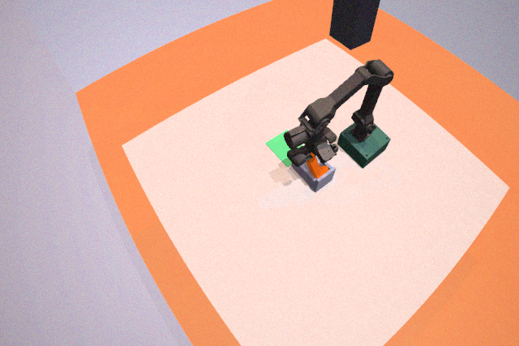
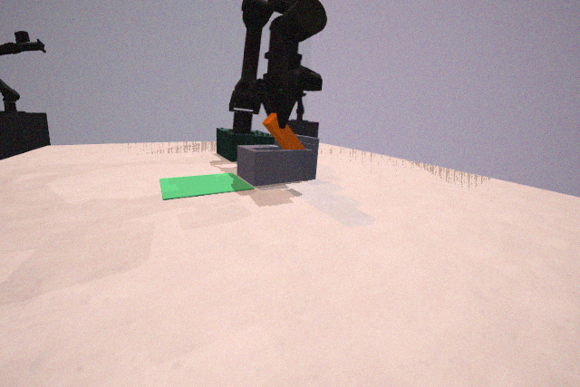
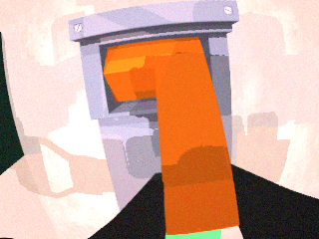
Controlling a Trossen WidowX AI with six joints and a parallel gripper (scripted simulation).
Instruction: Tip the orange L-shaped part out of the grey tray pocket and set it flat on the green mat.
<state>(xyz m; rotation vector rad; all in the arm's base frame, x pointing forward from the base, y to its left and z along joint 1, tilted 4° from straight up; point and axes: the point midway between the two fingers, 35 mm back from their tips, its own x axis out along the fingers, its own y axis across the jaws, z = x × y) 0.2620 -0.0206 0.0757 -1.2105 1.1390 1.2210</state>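
The green mat is 15 cm to the right of my gripper tip, 12 cm below it and 1 cm behind it. Also, from my gripper tip: orange L-shaped part 3 cm to the left, 3 cm below, 2 cm behind.
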